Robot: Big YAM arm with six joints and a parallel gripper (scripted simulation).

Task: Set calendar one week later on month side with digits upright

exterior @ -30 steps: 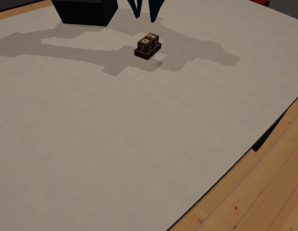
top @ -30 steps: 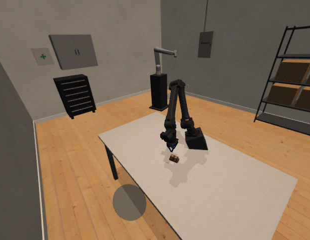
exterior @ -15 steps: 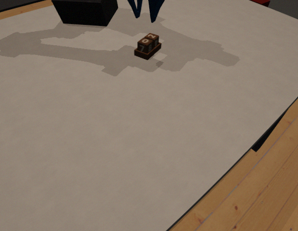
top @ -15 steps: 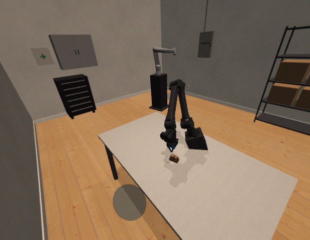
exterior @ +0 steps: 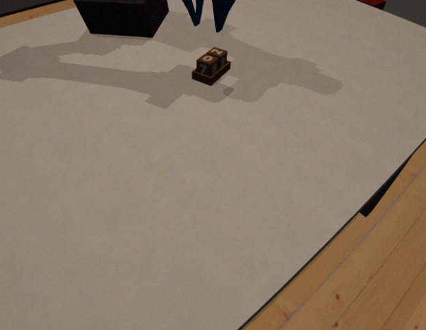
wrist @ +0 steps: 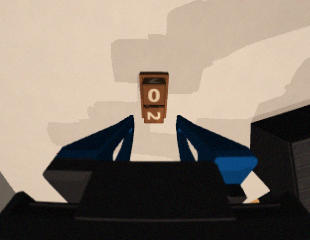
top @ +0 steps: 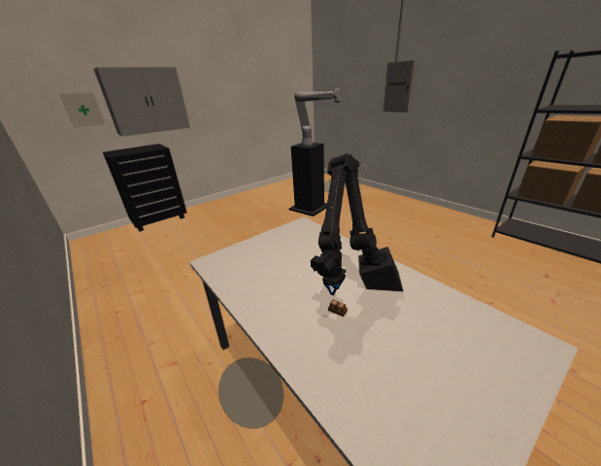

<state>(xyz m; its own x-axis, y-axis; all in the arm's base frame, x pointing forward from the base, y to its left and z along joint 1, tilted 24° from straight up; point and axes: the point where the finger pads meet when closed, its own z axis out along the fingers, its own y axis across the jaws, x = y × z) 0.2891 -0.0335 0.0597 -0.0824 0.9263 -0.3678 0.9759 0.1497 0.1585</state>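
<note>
My gripper is now 100 mm above the small brown tray and 20 mm to the right of it.
</note>
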